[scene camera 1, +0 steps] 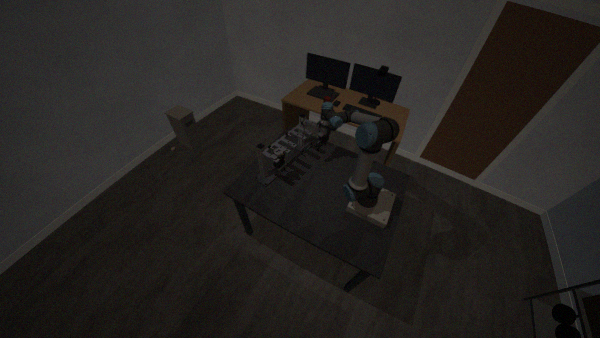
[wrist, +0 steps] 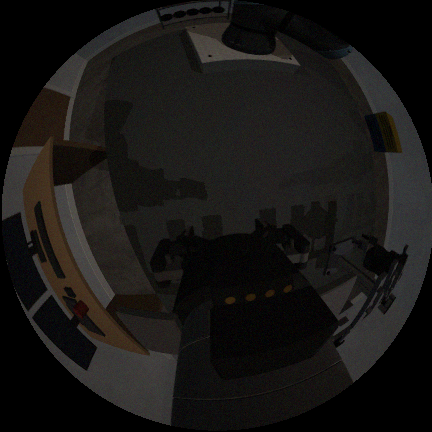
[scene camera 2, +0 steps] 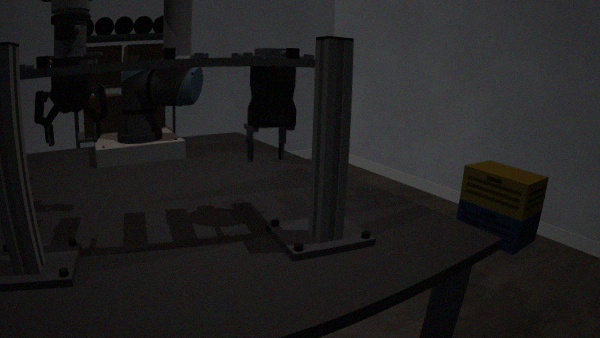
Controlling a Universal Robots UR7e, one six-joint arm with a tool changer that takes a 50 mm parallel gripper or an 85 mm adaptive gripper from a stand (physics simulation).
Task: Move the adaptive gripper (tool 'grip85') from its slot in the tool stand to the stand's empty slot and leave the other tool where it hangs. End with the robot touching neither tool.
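Pixels of known places: hand at its tool point: [scene camera 2: 70, 48]; arm's base at its link origin: [scene camera 1: 366, 198] [wrist: 247, 41] [scene camera 2: 139, 139].
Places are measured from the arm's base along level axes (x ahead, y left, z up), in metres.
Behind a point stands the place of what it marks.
My gripper [scene camera 1: 321, 145] [scene camera 2: 72, 142] [wrist: 223, 231], the black adaptive gripper, is mounted on the arm's wrist. Its fingers are spread open with nothing between them. It hangs upright above the table on the robot's side of the tool stand [scene camera 1: 263, 167] {y 0.292, x 0.701, z 0.072 m} [scene camera 2: 332, 140] {y 0.270, x 0.739, z 0.113 m}, near the stand's far end in scene camera 1. In scene camera 2 the rail partly hides its top. The other tool, the 50 mm gripper [scene camera 2: 272, 97] [wrist: 379, 260], hangs from the rail beside the right post in scene camera 2, apart from my gripper. The slot details are too dark to tell.
The robot's pale base [scene camera 1: 377, 212] {y 0.055, x -0.112, z 0.000 m} [scene camera 2: 140, 152] {y 0.000, x 0.099, z -0.022 m} [wrist: 245, 65] {y -0.022, x 0.103, z -0.034 m} stands on the dark table [scene camera 1: 310, 210] {y 0.295, x 0.269, z -0.056 m}. A wooden desk [scene camera 1: 300, 95] [wrist: 40, 175] with two monitors is behind the table. A yellow and blue box stack [scene camera 2: 500, 200] [wrist: 384, 132] stands beyond the table edge.
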